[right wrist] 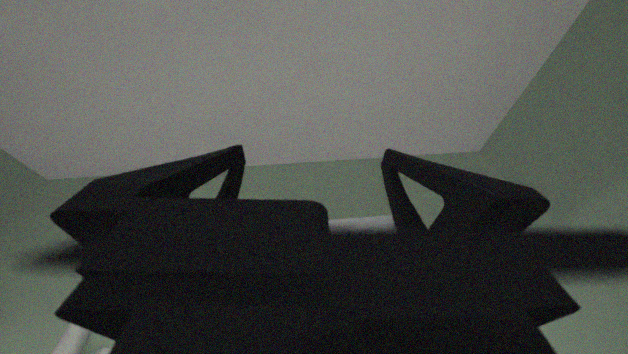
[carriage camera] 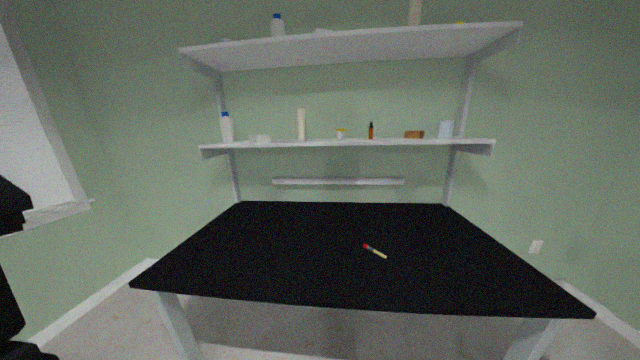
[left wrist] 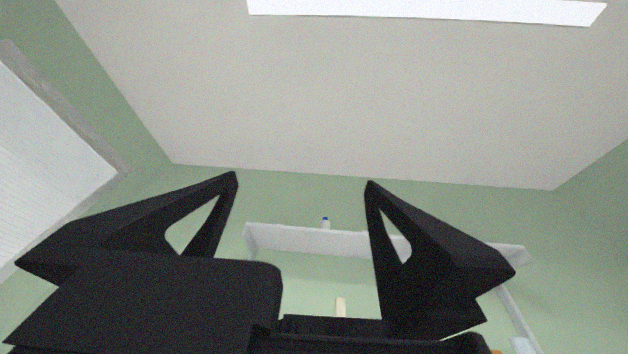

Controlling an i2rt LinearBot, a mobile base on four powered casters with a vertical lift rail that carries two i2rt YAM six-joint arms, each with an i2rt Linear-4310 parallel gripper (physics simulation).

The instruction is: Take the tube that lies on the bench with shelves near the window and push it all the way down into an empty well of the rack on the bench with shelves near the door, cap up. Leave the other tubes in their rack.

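Places are measured from the left arm's base along level axes (x up, y left, z back), in millimetres.
Pixels of known places: left gripper, between the fingertips: (left wrist: pixel 301 182); right gripper, between the fingertips: (right wrist: pixel 314 155).
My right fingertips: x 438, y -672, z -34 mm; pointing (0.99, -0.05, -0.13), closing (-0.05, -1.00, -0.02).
For each thing: its middle in the pictures, then the offset to it from my right fingertips. "pt": a spot on its surface instead. Level surfaces: height alone.
- thin tube, middle of its body: (carriage camera: pixel 374 251) dx -529, dy +137, dz -514 mm
- black bench top, height of its surface: dx -538 mm
- upper shelf, height of its surface: dx +357 mm
- blue-capped bottle, a spot on its surface: (carriage camera: pixel 227 129) pt dx -3, dy +916, dz -897 mm
- amber bottle, a spot on its surface: (carriage camera: pixel 371 131) pt dx -39, dy +93, dz -865 mm
- brown block, a spot on its surface: (carriage camera: pixel 414 134) pt dx -58, dy -128, dz -838 mm
A thin tube (carriage camera: pixel 375 251) with a red cap and a pale yellow lower part lies on its side on the black bench top (carriage camera: pixel 280 250), right of the middle in the carriage view. Its cap end points to the upper left. The rack does not show in these views. My left gripper (left wrist: pixel 301 182) is open, its fingers wide apart and tilted up towards the ceiling, with nothing between them. My right gripper (right wrist: pixel 314 155) is open too, also tilted up, with nothing between its fingers. Both are away from the tube. Part of the left arm shows at the left edge of the carriage view.
Two shelves stand over the bench's back: a lower shelf (carriage camera: pixel 320 144) and an upper shelf (carriage camera: pixel 350 46). The lower one holds a blue-capped bottle (carriage camera: pixel 227 129), an amber bottle (carriage camera: pixel 371 131) and a brown block (carriage camera: pixel 414 134). A window (carriage camera: pixel 30 130) is at the left.
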